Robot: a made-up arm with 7 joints.
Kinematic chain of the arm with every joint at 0, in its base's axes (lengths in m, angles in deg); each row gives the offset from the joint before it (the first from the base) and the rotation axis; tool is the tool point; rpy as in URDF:
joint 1: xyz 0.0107 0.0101 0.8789 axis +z
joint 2: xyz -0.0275 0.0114 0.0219 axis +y
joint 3: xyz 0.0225 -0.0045 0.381 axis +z
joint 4: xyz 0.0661 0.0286 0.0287 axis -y
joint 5: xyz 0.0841 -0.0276 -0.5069 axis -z
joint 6: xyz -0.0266 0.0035 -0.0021 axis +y
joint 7: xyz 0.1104 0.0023 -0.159 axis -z
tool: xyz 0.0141 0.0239 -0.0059 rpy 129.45 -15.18 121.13
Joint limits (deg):
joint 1: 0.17..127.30
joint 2: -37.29..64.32
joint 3: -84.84..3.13
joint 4: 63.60..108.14
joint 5: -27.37..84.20
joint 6: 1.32..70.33
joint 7: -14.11..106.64
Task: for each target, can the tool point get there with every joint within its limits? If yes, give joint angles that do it. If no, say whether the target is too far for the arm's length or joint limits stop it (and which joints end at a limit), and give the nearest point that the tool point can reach.
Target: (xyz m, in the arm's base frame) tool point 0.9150 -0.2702 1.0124
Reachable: yes | joints 14.65 37.50 -41.49 93.41 18.69 16.52 38.74
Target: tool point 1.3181 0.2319 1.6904
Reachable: no: too far | nearest point 0.8772 0.1571 1.4296 | short by 0.518 m
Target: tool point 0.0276 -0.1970 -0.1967
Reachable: no: joint limits stop it (at a limit: joint 1, joint 2, joint 4) | nearest point 0.3286 -0.1241 0.3159 | short by 0.599 m
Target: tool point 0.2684 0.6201 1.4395
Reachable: yes | joints 104.95 -18.16 -30.04 75.43 39.54 22.25 70.95
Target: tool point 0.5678 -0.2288 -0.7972
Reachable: no: too far | nearest point 0.4703 -0.0868 0.2795 | short by 1.090 m
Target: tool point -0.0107 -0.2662 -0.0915
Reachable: no: joint limits stop it (at a limit: joint 1, joint 2, joint 4, joint 6) | nearest point 0.3172 -0.1871 0.3338 | short by 0.543 m
